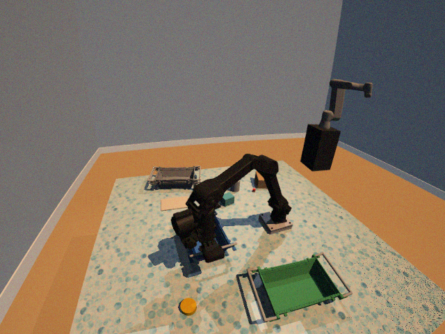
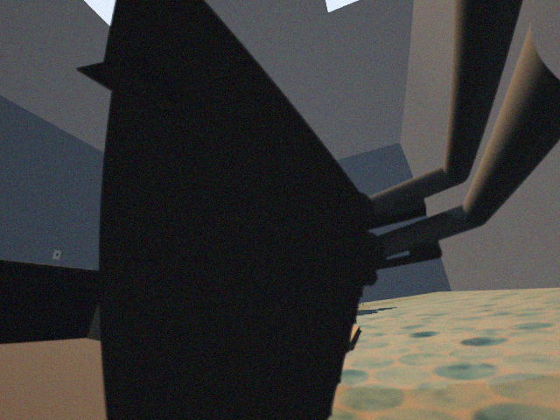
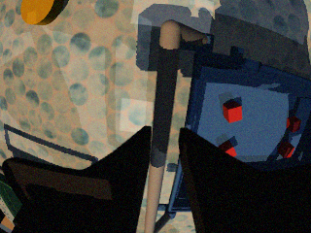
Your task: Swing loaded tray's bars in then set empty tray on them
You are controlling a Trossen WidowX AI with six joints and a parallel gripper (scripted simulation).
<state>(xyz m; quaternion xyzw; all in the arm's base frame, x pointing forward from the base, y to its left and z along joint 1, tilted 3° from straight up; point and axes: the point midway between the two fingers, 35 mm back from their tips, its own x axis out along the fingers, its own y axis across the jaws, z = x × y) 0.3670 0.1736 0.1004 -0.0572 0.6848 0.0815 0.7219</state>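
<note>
Now: the green tray 280 mm behind my gripper tip, 170 mm to the left of it and 30 mm below it. The rest, counted from my gripper tip: orange disc (150 mm to the left, 80 mm ahead, 60 mm below); then tan card (410 mm to the right, 120 mm ahead, 70 mm below); then teal cube (380 mm to the right, 160 mm behind, 50 mm below).
</note>
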